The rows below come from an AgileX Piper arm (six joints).
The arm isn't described. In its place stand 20 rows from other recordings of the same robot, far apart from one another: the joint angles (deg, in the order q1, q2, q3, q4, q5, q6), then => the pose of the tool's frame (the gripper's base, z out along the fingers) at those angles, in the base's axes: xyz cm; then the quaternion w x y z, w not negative.
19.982, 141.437, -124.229, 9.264, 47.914, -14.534 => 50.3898 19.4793 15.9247 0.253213 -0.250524 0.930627 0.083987
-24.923, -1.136, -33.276, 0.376, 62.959, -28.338 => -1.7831 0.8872 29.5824 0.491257 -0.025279 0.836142 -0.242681
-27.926, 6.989, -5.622, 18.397, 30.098, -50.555 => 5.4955 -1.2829 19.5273 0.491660 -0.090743 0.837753 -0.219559
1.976, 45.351, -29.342, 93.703, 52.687, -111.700 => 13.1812 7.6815 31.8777 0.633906 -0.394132 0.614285 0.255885
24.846, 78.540, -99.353, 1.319, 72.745, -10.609 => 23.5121 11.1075 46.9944 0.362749 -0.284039 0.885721 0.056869
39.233, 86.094, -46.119, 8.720, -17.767, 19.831 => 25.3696 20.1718 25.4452 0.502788 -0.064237 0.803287 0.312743
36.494, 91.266, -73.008, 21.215, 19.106, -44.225 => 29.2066 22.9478 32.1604 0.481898 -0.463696 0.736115 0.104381
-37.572, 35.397, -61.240, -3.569, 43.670, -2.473 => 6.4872 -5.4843 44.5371 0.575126 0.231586 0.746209 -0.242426
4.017, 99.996, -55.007, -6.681, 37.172, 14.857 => 31.3418 1.5597 16.1660 0.116663 0.051689 0.991596 -0.021337
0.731, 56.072, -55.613, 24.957, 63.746, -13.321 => 16.8172 3.6584 35.0050 0.280917 -0.074746 0.939250 0.182503
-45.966, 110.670, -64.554, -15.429, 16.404, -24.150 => 26.5225 -28.4159 14.9181 0.185236 0.069047 0.955618 -0.218438
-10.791, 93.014, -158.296, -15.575, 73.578, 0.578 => 19.7149 -6.1435 64.2285 0.666673 0.132425 0.710844 -0.180864
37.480, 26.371, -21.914, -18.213, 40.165, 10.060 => 7.8404 3.7001 25.2283 0.442548 -0.275894 0.852414 0.037726
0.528, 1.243, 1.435, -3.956, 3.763, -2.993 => 5.9129 0.0133 19.7563 0.697007 -0.045049 0.714491 -0.040668
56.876, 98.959, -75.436, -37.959, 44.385, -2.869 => 23.6387 29.0637 26.8863 0.322453 -0.607638 0.711180 -0.144997
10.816, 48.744, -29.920, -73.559, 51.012, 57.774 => 15.2556 -3.9921 28.9061 0.446280 0.067201 0.823090 -0.344735
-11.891, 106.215, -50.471, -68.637, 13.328, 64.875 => 33.0374 -8.9531 12.9718 0.277197 0.103526 0.944777 -0.140854
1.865, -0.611, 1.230, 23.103, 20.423, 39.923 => 5.2370 1.4172 17.7048 0.490396 0.357187 0.704746 0.367780
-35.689, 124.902, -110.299, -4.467, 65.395, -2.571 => 37.6144 -27.8111 22.4689 0.111005 0.271362 0.952873 -0.077929
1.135, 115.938, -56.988, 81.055, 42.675, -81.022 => 35.3913 6.7957 11.0521 0.230898 -0.119891 0.902141 0.344170
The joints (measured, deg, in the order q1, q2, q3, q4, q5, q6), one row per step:
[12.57 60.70 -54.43 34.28 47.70 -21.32]
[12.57 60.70 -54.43 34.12 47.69 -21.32]
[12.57 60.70 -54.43 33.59 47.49 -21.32]
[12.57 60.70 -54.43 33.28 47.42 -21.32]
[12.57 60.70 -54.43 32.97 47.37 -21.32]
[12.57 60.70 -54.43 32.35 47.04 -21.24]
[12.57 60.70 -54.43 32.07 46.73 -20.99]
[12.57 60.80 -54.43 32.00 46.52 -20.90]
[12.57 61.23 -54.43 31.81 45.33 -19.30]
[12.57 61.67 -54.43 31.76 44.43 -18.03]
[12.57 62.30 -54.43 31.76 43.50 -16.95]
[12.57 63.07 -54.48 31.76 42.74 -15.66]
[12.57 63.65 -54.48 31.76 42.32 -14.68]
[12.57 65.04 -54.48 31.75 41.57 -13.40]
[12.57 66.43 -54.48 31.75 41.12 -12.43]
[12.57 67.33 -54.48 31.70 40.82 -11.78]
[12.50 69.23 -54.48 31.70 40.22 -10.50]
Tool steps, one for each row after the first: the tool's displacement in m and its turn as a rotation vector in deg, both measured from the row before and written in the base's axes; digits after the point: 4 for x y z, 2 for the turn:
[0.0000 -0.0002 -0.0001 -0.15 -0.04 0.00]
[0.0004 -0.0006 -0.0002 -0.48 -0.28 -0.10]
[0.0002 -0.0003 -0.0001 -0.29 -0.12 -0.03]
[0.0001 -0.0003 -0.0002 -0.29 -0.11 -0.02]
[0.0005 -0.0007 -0.0001 -0.50 -0.36 -0.21]
[0.0005 -0.0004 0.0001 -0.08 -0.19 -0.32]
[0.0007 0.0000 -0.0002 0.00 -0.04 -0.17]
[0.0032 -0.0002 -0.0006 0.85 0.22 -1.63]
[0.0028 0.0000 -0.0008 0.75 0.32 -1.27]
[0.0035 0.0002 -0.0015 0.66 0.39 -1.16]
[0.0039 0.0004 -0.0020 0.74 0.72 -1.20]
[0.0027 0.0003 -0.0019 0.53 0.70 -0.83]
[0.0060 0.0009 -0.0048 0.56 1.36 -1.20]
[0.0055 0.0009 -0.0053 0.33 1.45 -0.86]
[0.0035 0.0005 -0.0035 0.17 0.93 -0.57]
[0.0073 0.0009 -0.0075 0.39 1.96 -1.23]

